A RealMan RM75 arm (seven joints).
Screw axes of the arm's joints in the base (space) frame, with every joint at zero. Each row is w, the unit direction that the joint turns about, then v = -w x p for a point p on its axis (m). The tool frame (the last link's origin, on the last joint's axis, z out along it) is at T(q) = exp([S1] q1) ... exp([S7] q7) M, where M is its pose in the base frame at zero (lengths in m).
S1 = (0, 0, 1, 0, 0, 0)
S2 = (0, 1, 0, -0.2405, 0, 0)
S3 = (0, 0, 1, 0, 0, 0)
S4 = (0, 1, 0, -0.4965, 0, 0)
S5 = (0, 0, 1, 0, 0, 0)
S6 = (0, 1, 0, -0.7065, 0, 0)
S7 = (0, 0, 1, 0, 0, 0)
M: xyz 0 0 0.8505 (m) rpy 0 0 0 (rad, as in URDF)
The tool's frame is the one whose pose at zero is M.
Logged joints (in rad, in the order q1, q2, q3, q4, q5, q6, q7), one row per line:
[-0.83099 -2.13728 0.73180 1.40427 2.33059 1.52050 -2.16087]
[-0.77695 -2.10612 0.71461 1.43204 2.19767 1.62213 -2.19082]
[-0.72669 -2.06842 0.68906 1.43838 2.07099 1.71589 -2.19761]
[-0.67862 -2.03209 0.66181 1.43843 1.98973 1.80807 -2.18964]
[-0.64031 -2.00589 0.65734 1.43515 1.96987 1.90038 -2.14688]
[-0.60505 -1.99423 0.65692 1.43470 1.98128 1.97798 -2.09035]
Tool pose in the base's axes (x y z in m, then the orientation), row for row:
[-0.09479 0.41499 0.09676 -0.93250 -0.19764 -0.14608 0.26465]
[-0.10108 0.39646 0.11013 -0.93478 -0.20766 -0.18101 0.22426]
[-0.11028 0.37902 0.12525 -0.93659 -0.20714 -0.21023 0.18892]
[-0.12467 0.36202 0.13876 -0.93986 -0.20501 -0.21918 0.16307]
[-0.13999 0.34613 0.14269 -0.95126 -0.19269 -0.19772 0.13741]
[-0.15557 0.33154 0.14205 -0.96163 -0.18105 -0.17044 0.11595]
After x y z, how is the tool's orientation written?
As a quaternion, x y z w.
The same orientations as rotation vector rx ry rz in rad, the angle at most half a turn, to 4 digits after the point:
[-2.5199 -0.5341 -0.3947]
[-2.5795 -0.5730 -0.4995]
[-2.6338 -0.5825 -0.5912]
[-2.6806 -0.5847 -0.6251]
[-2.7523 -0.5575 -0.5721]
[-2.8165 -0.5303 -0.4992]

